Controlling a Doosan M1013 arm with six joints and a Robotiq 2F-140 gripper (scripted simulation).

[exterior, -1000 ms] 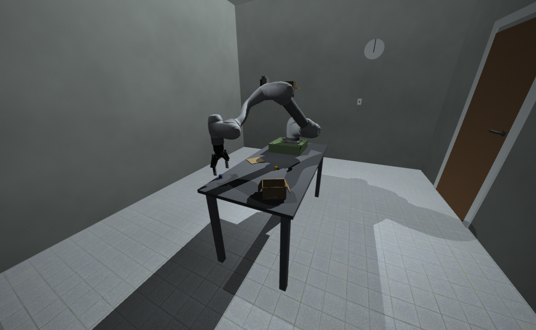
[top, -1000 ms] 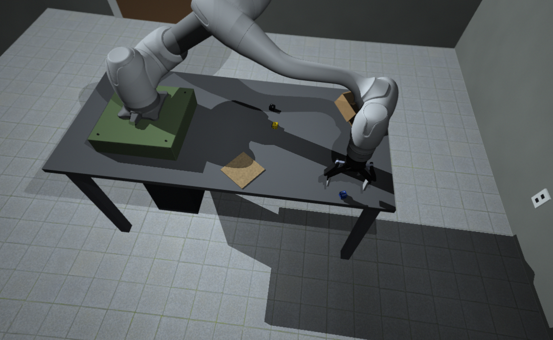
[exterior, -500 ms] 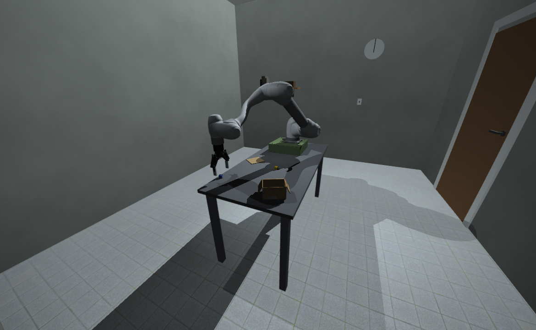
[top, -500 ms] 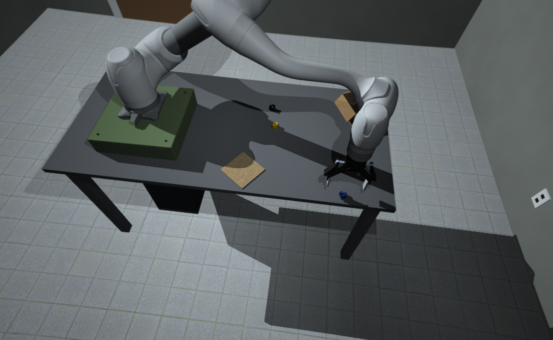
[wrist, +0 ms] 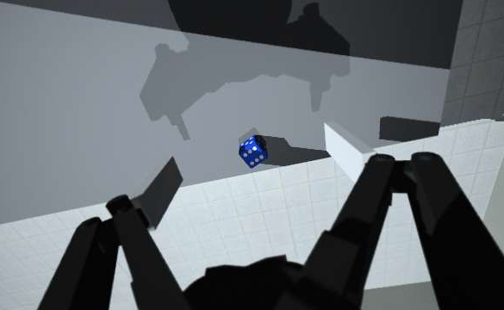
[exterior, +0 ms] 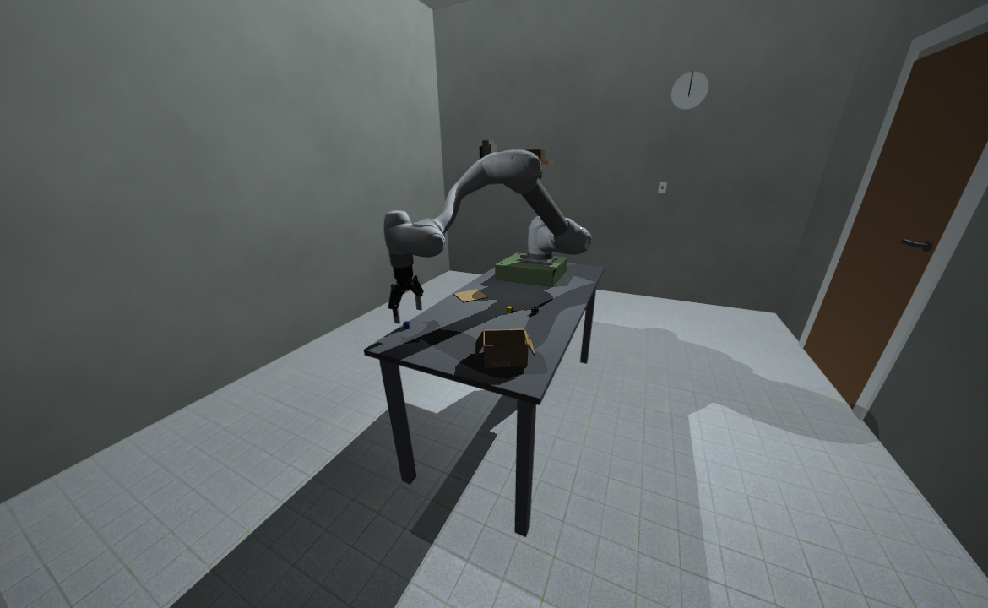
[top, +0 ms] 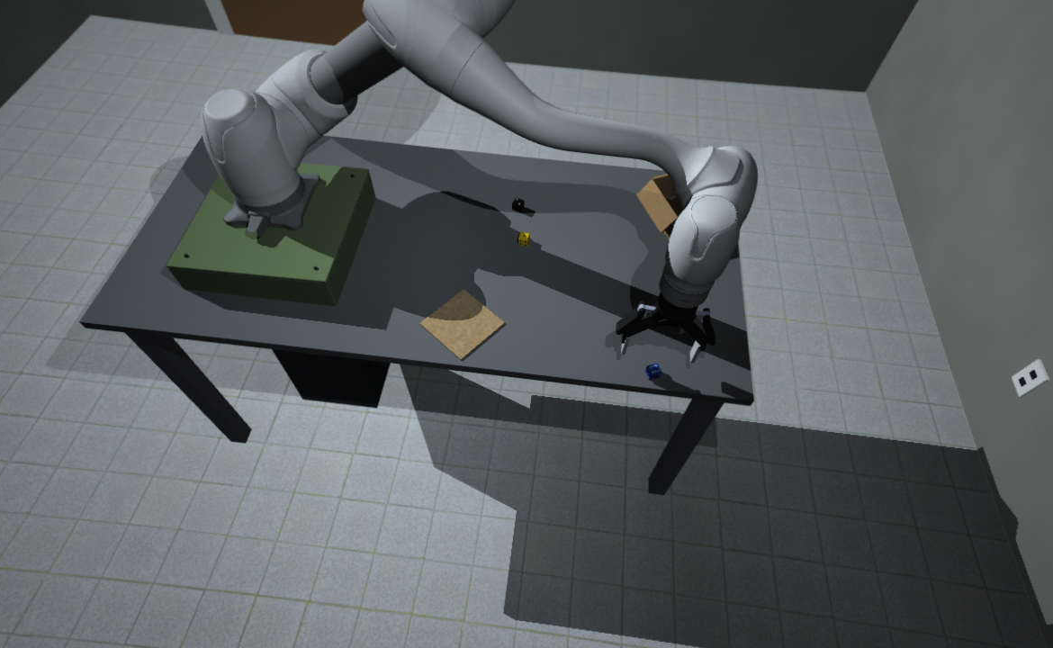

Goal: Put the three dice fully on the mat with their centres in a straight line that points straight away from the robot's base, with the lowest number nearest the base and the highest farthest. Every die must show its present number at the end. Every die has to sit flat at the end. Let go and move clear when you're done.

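Right now the blue die is 6 cm below my hand and 2 cm to the right of it. From my hand the other things lie so: tan mat (44 cm behind, 7 cm to the left, 7 cm below); then cardboard box (47 cm to the left, 7 cm ahead, 2 cm below); then yellow die (33 cm to the left, 32 cm behind, 6 cm below).
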